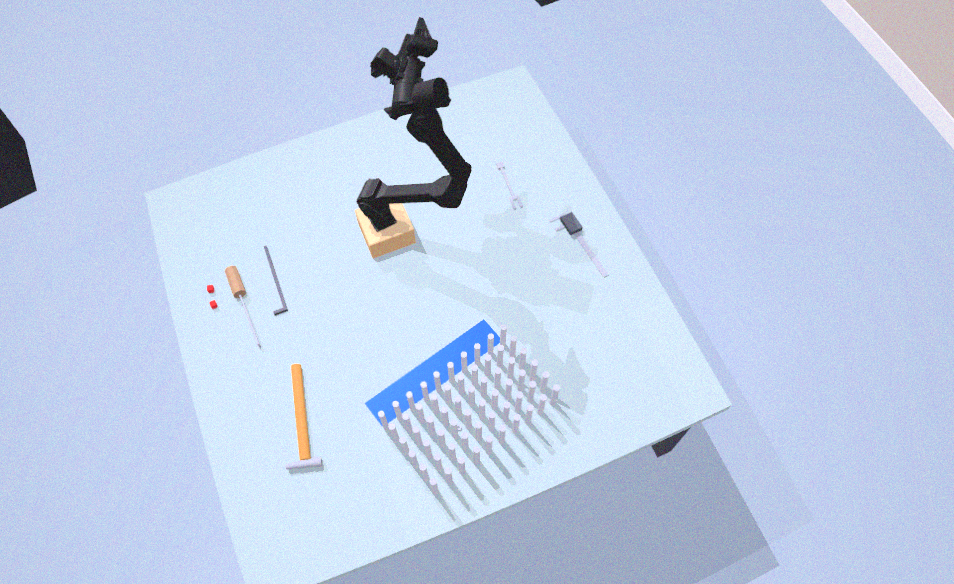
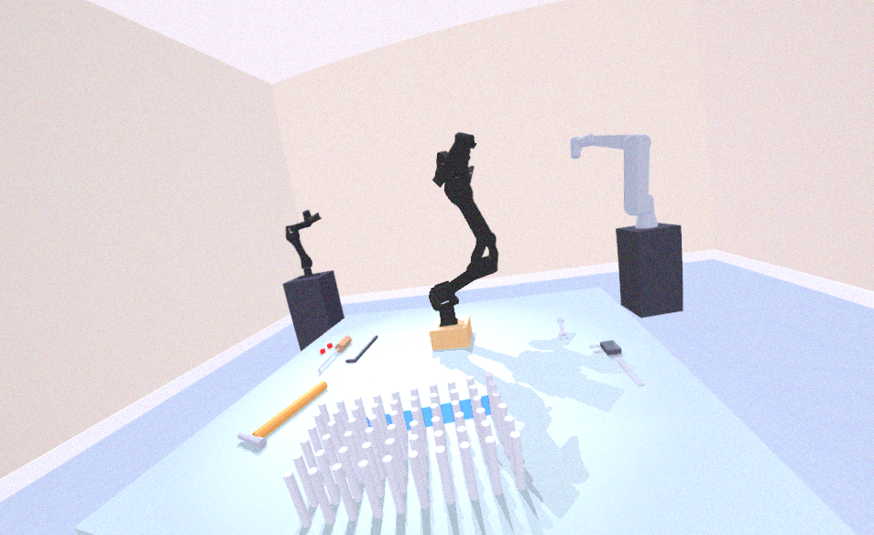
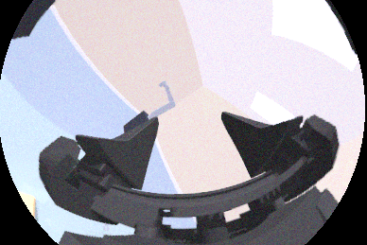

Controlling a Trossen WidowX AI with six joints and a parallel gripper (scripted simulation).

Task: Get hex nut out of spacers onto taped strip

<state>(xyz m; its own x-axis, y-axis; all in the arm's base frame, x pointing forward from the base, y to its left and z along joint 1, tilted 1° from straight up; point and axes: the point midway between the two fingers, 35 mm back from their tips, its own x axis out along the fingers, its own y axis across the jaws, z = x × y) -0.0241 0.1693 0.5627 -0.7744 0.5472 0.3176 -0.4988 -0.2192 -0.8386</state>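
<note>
My gripper tip is 110 mm short of the thin hook tool, 630 mm to the left of it and 630 mm above it. Round my gripper tip: small wrench (100 mm ahead, 210 mm to the left, 640 mm below); then blue taped strip (510 mm ahead, 260 mm to the right, 640 mm below).
</note>
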